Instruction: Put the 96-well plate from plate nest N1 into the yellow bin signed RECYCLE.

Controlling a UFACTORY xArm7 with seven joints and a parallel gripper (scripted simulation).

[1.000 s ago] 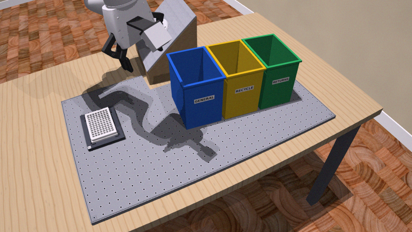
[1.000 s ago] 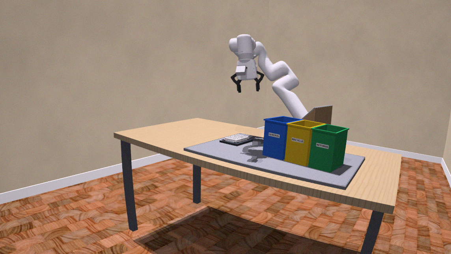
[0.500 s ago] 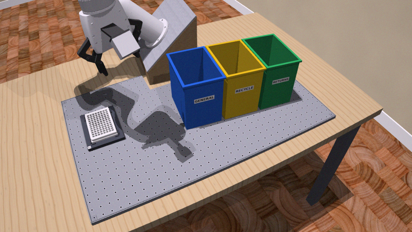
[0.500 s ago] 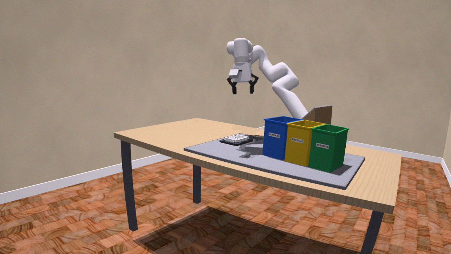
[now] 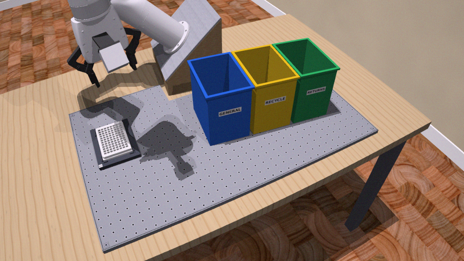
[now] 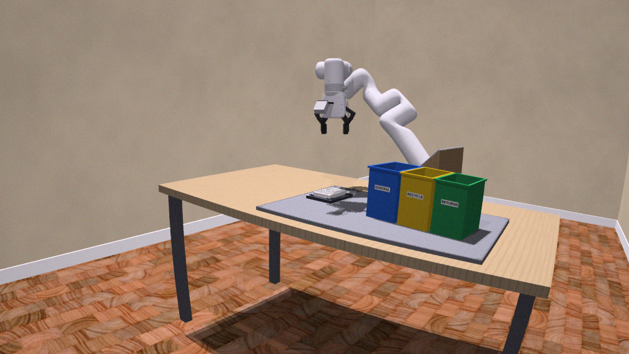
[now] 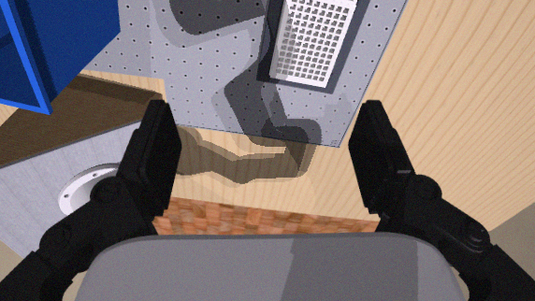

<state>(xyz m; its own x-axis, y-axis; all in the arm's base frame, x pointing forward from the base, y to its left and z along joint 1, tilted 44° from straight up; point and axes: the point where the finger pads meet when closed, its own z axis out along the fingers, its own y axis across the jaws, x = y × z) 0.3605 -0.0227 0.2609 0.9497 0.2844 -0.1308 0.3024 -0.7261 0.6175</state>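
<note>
My hand is 6 cm past the white 96-well plate, 6 cm to the left of it and 26 cm above it. From my hand the other things lie so: blue general bin: 6 cm behind, 26 cm to the left, 19 cm below; then yellow recycle bin: 6 cm behind, 39 cm to the left, 19 cm below; then plate nest N1: 6 cm behind, 6 cm to the right, 27 cm below.
</note>
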